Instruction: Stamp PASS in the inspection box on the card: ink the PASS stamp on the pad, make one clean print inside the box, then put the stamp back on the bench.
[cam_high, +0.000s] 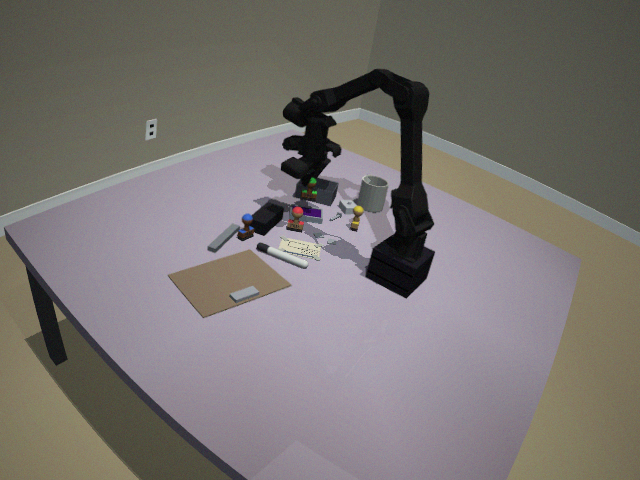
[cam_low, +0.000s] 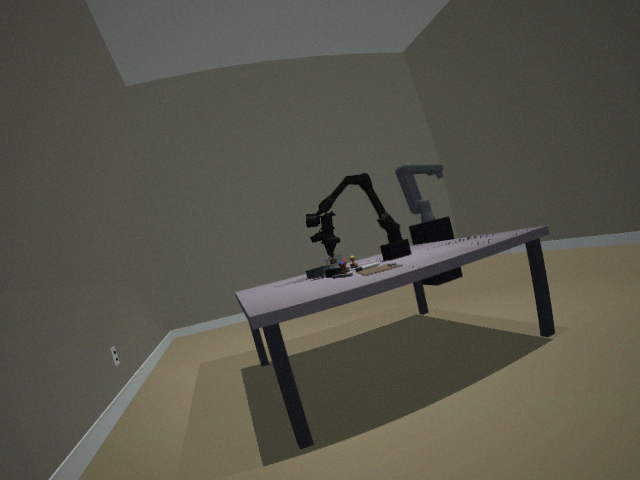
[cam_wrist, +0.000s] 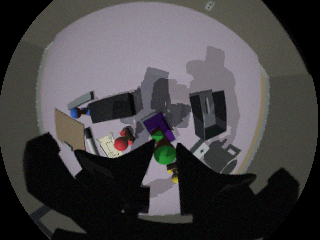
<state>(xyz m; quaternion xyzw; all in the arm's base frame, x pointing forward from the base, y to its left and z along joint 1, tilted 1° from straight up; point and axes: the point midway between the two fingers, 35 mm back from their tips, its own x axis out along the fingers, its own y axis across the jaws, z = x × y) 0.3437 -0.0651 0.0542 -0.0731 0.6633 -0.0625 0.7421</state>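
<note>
Now: gripper tip 1 cm past the purple ink pad and 9 cm above it. Round my gripper tip: red-knobbed stamp (4 cm behind, 8 cm to the left, 8 cm below); green stamp (1 cm behind, 2 cm below); black box (3 cm ahead, 12 cm to the left, 8 cm below).
</note>
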